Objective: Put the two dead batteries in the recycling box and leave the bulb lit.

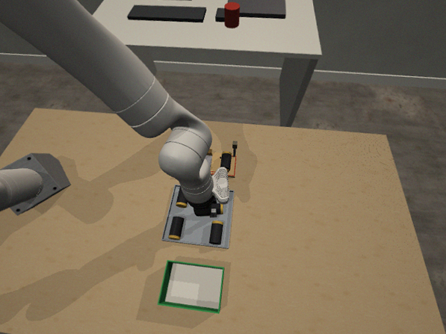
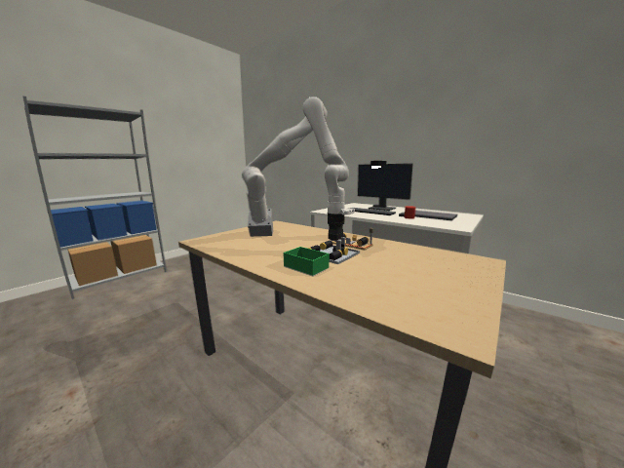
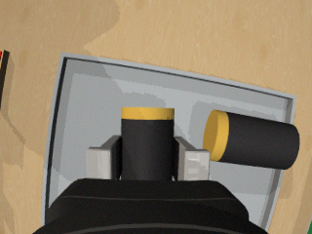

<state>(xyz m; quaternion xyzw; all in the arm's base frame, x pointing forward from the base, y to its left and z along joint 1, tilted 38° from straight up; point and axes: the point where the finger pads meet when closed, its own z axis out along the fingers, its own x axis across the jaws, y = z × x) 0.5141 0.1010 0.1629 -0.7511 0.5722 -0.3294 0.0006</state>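
My gripper is now 4 cm past the grey tray, 2 cm to the left of it and 2 cm above it. The rest, counted from my hand: green recycling box: 21 cm to the right, 2 cm behind, 1 cm below.
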